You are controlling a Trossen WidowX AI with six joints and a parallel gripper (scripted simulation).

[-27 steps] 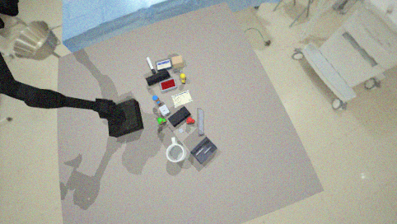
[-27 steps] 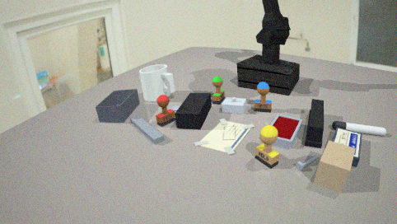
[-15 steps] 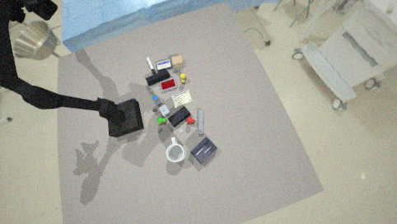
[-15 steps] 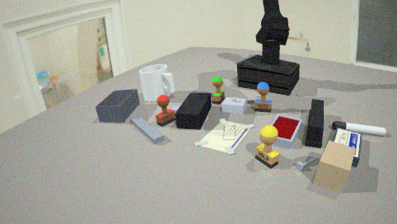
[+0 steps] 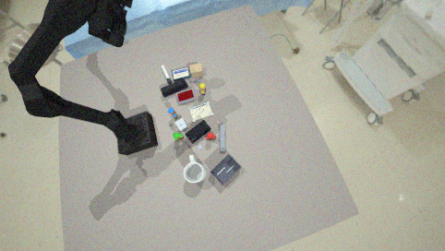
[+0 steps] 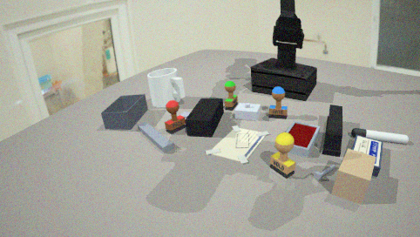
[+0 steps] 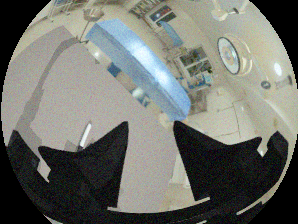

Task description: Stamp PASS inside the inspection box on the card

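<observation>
The green-knobbed stamp is 37 cm below my gripper tip, 36 cm to the right of it and 7 cm behind it. The rest, counted from my gripper tip: marker (38 cm below, 1 cm to the right); black stapler-like bar (37 cm below, 11 cm to the right, 1 cm ahead); cardboard box (36 cm below, 16 cm ahead, 7 cm to the right).
</observation>
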